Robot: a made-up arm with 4 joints. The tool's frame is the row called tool.
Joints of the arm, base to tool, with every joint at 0 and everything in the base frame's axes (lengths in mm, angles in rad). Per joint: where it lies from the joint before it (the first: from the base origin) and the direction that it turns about. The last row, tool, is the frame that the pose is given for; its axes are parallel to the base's.
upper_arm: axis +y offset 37 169 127
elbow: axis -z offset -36 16 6
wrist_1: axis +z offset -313 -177 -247
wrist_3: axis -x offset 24 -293 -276
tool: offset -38 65 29
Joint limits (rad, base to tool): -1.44..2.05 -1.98..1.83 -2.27..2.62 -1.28..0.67
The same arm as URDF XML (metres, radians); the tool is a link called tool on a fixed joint. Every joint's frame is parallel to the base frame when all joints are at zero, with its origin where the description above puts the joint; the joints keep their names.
<robot name="arm">
  <joint name="tool_joint" type="fixed">
    <parent link="link4"/>
    <child link="tool"/>
    <origin xyz="-0.038 0.065 0.029"/>
  </joint>
  <joint name="wrist_3" type="revolute">
    <parent link="link3"/>
    <child link="link4"/>
    <origin xyz="0.024 -0.293 -0.276"/>
    <axis xyz="-1 0 0"/>
    <limit lower="-1.28" upper="0.67"/>
  </joint>
  <joint name="wrist_1" type="revolute">
    <parent link="link2"/>
    <child link="link3"/>
    <origin xyz="-0.313 -0.177 -0.247"/>
    <axis xyz="0 0 1"/>
    <limit lower="-2.27" upper="2.62"/>
  </joint>
  <joint name="elbow" type="revolute">
    <parent link="link1"/>
    <child link="link2"/>
    <origin xyz="-0.036 0.016 0.006"/>
    <axis xyz="0 0 -1"/>
    <limit lower="-1.98" upper="1.83"/>
  </joint>
  <joint name="upper_arm" type="revolute">
    <parent link="base"/>
    <child link="link1"/>
    <origin xyz="0.037 0.169 0.127"/>
    <axis xyz="0 1 0"/>
    <limit lower="-1.44" upper="2.05"/>
  </joint>
  <link name="base"/>
  <link name="link1"/>
  <link name="link2"/>
  <link name="link3"/>
  <link name="link4"/>
  <link name="tool"/>
</robot>

